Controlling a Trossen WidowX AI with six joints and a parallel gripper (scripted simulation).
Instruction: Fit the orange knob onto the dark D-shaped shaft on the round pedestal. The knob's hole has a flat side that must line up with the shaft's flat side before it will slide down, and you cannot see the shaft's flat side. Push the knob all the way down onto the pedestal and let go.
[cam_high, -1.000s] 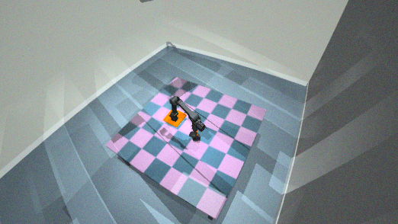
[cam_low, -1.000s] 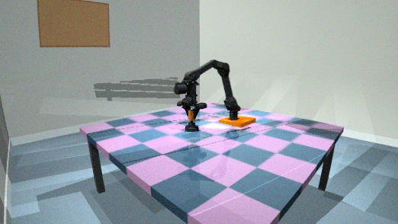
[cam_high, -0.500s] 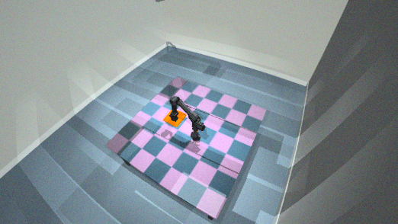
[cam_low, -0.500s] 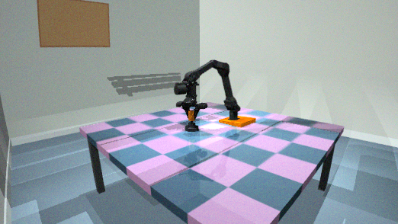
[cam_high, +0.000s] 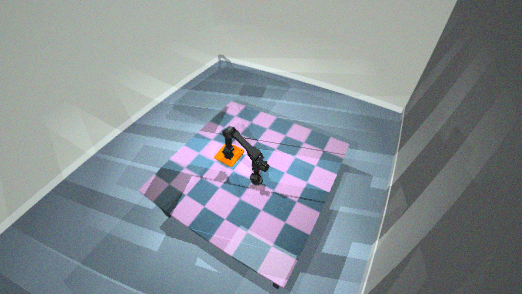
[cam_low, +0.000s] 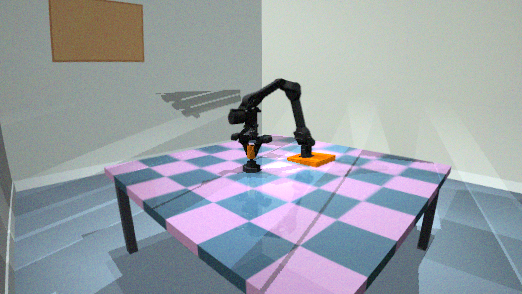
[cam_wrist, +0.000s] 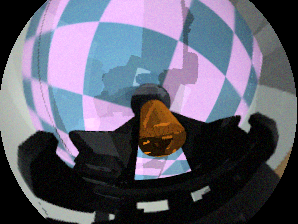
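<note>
Now: gripper tip 2 cm below the orange knob. The rest, counted from my gripper tip: dark round pedestal (4 cm below).
</note>
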